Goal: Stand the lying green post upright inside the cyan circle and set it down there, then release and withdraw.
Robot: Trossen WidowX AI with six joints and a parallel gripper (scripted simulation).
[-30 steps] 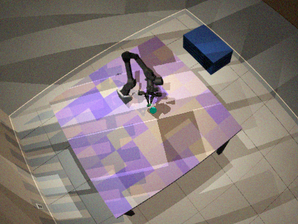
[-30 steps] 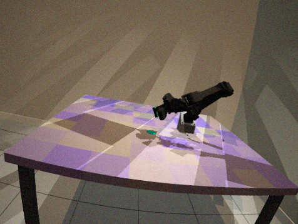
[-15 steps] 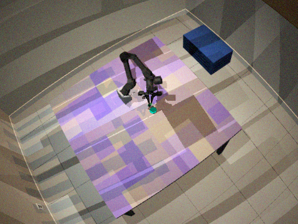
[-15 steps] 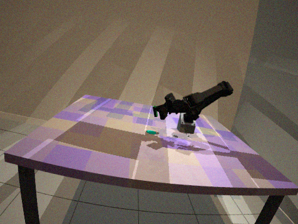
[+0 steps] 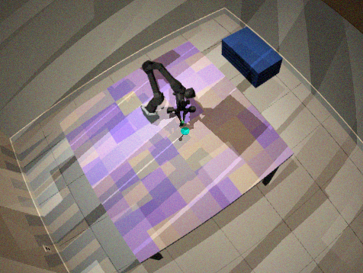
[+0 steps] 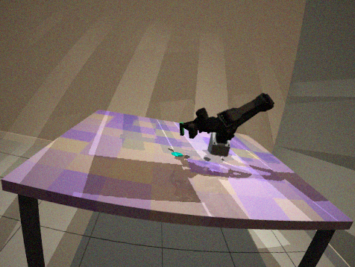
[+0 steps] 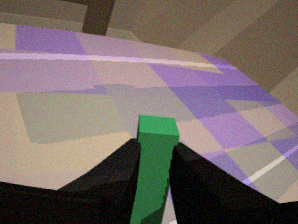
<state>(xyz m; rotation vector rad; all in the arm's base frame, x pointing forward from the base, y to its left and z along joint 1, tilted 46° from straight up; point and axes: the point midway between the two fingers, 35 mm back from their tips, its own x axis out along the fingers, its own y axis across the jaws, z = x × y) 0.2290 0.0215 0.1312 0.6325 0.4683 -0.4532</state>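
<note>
The cyan circle lies 15 cm below my gripper tip and 1 cm to the left of it. From my gripper tip the other things lie so: green post 2 cm below.
</note>
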